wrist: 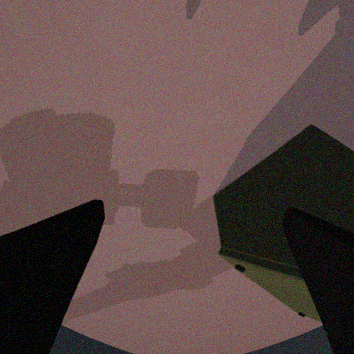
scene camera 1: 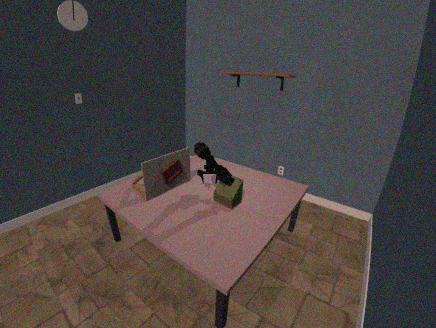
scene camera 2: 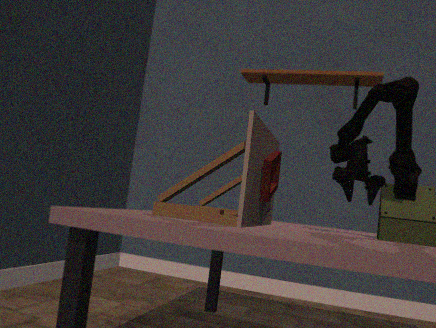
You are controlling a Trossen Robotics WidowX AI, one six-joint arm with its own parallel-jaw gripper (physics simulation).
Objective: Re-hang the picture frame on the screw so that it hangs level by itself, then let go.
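Seen in the pictures: gripper, fingertip midpoint: (wrist: 195,213) (scene camera 1: 209,183) (scene camera 2: 360,203); arm's base, link origin: (scene camera 1: 229,181) (scene camera 2: 405,193).
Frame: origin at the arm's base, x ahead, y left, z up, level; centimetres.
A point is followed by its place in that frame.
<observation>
The red picture frame (scene camera 1: 174,177) {x 39.9, y 19.3, z -4.6 cm} (scene camera 2: 266,181) {x 39.9, y 28.9, z -2.4 cm} is on the front face of the upright grey board (scene camera 1: 153,186) {x 41.3, y 38.4, z -6.2 cm} (scene camera 2: 246,175) {x 40.8, y 46.1, z -2.5 cm}. It sits tilted against the board's edges, its far end higher, at the right in scene camera 1. The screw cannot be made out. My gripper (scene camera 1: 210,181) {x 13.8, y 6.2, z -5.1 cm} (scene camera 2: 360,201) {x 13.8, y 6.2, z -5.1 cm} (wrist: 195,213) {x 13.8, y 6.2, z -5.1 cm} is open and empty, fingers pointing down above the table, in front of the board and well apart from the frame. The frame does not show in the wrist view.
The arm stands on a green box (scene camera 1: 227,197) {x -5.5, y 8.2, z -8.0 cm} (scene camera 2: 407,230) {x -1.0, y 8.4, z -12.0 cm} (wrist: 265,200) {x 7.4, y 3.9, z -10.7 cm} on the pink table (scene camera 1: 225,240) {x -27.5, y 35.7, z -15.9 cm} (scene camera 2: 150,227) {x 53.1, y 69.6, z -17.4 cm} (wrist: 175,60) {x 19.7, y 3.0, z -15.9 cm}. Wooden braces (scene camera 2: 200,172) {x 55.2, y 43.2, z -2.6 cm} support the board from behind. A wall shelf (scene camera 1: 257,74) (scene camera 2: 310,77) is on the wall beyond the table.
</observation>
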